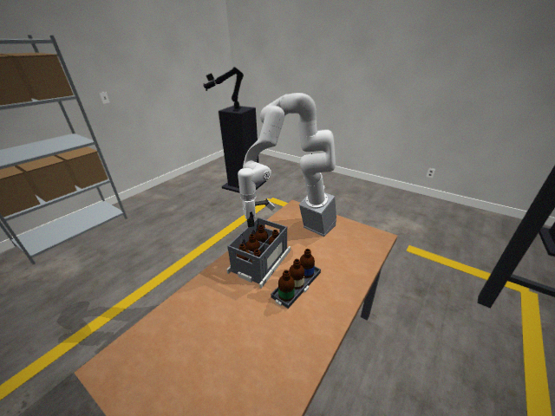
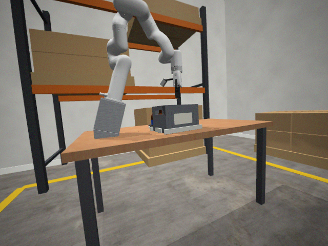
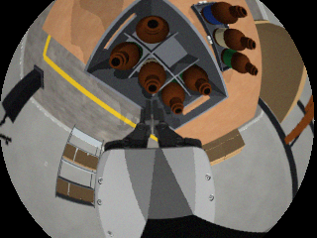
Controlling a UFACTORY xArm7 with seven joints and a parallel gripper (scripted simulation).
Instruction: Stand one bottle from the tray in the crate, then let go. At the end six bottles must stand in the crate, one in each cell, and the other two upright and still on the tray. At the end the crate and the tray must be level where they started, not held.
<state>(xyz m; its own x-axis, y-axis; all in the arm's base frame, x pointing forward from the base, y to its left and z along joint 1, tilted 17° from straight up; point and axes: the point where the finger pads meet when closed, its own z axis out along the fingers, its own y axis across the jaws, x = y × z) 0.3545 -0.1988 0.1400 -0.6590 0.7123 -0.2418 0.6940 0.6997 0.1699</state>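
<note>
My hand is 60 mm short of the bottle, 280 mm to the right of it and 160 mm above it. The rest, counted from my hand: crate 40 mm to the left, 160 mm below; dark tray 60 mm ahead, 280 mm to the left, 230 mm below.
</note>
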